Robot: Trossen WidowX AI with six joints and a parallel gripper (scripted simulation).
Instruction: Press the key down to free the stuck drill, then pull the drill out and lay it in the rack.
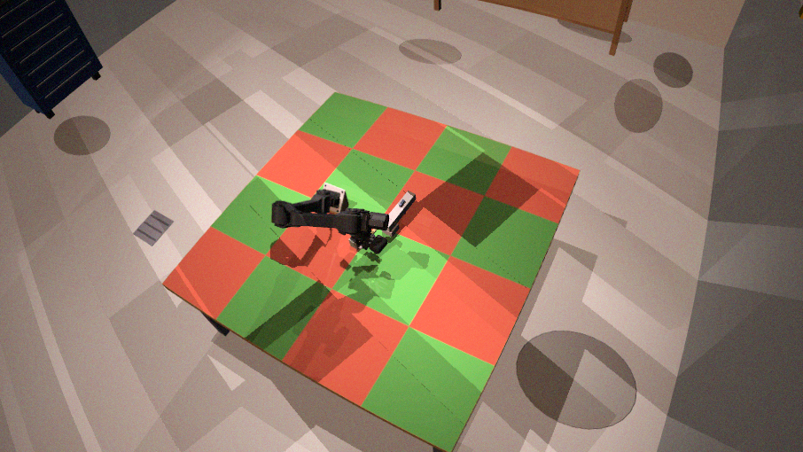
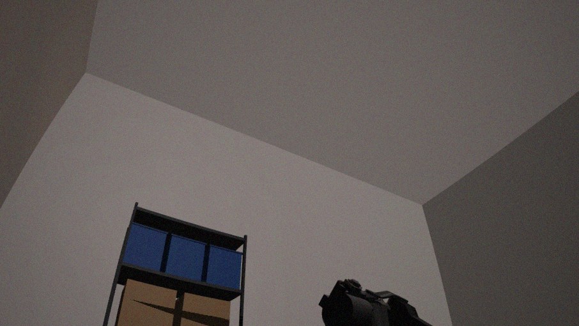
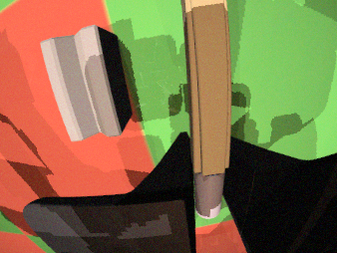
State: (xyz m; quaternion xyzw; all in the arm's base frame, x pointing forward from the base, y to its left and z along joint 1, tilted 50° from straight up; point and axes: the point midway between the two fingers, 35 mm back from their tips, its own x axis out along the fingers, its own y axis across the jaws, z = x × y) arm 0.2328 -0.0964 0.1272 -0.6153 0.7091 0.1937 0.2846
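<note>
My gripper tip is 1 cm short of the drill, 4 cm to the right of it and 3 cm below it. From my gripper tip the other things lie so: small grey block: 6 cm behind, 5 cm to the left, 3 cm below.
</note>
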